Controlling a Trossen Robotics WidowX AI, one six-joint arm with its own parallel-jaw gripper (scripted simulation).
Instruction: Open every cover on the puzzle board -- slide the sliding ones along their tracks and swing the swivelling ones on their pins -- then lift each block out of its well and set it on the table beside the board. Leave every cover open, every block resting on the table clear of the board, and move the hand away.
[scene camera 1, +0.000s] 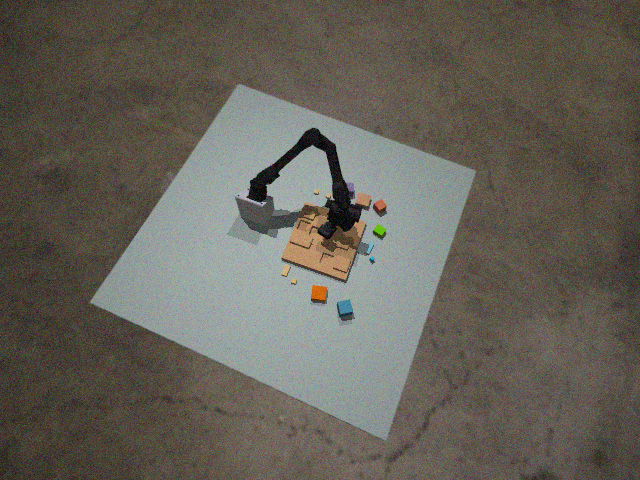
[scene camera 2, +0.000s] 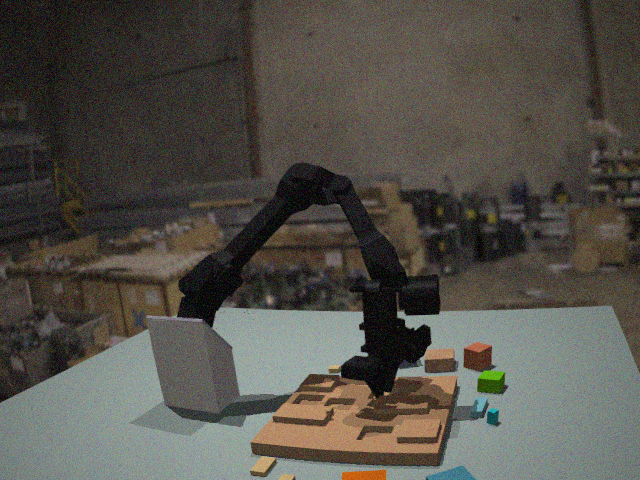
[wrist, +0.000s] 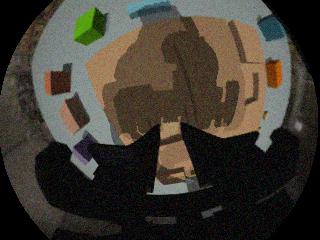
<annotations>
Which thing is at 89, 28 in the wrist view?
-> A green block.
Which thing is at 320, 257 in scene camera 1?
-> A tan puzzle board.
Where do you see my gripper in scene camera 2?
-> At 384, 396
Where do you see my gripper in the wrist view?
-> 170, 126
</annotations>
